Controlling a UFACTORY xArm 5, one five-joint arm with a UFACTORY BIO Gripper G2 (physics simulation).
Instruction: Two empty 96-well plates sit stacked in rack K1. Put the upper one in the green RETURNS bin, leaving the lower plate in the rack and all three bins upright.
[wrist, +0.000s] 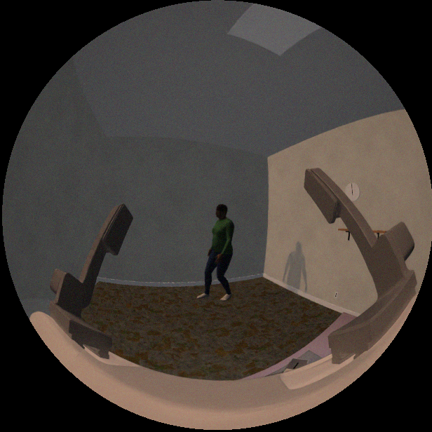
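Note:
My gripper (221, 212) is open and empty, with its two dark fingers wide apart at the left and right of the wrist view. It points across the room, away from the work surface. The plates, rack K1, the green RETURNS bin and the other bins cannot be made out in this view. A small grey item with a dark mark (296, 365) shows at the lower right, partly hidden by the gripper's body; I cannot tell what it is.
A pinkish surface (326, 337) runs along the lower right, behind the right finger. A person in a green top (221, 236) stands on the brown patterned floor (170, 330). A round clock (352, 192) hangs on the beige wall (310, 200).

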